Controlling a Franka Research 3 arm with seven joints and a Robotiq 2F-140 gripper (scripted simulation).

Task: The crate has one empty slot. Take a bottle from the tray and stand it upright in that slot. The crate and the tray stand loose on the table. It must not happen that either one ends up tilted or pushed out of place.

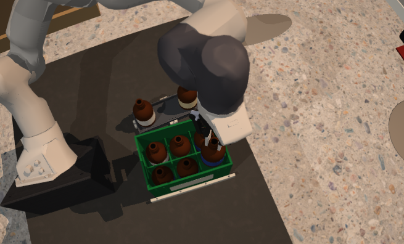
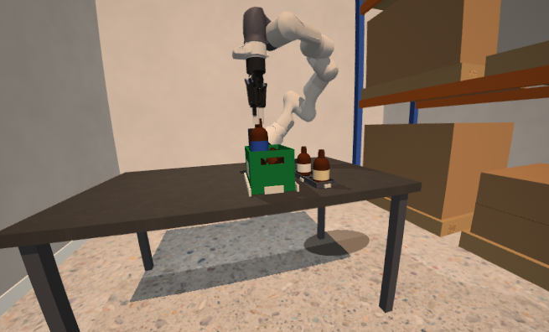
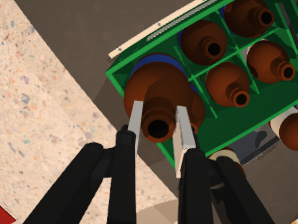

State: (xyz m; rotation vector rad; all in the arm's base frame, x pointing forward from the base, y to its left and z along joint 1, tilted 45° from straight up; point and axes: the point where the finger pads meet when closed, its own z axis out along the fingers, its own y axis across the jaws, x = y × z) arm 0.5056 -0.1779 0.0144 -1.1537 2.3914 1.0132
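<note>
The green crate lies 9 cm behind my hand, 4 cm to the left of it and 23 cm below it. The rest, counted from my hand: dark tray 9 cm behind, 27 cm to the left, 30 cm below.
</note>
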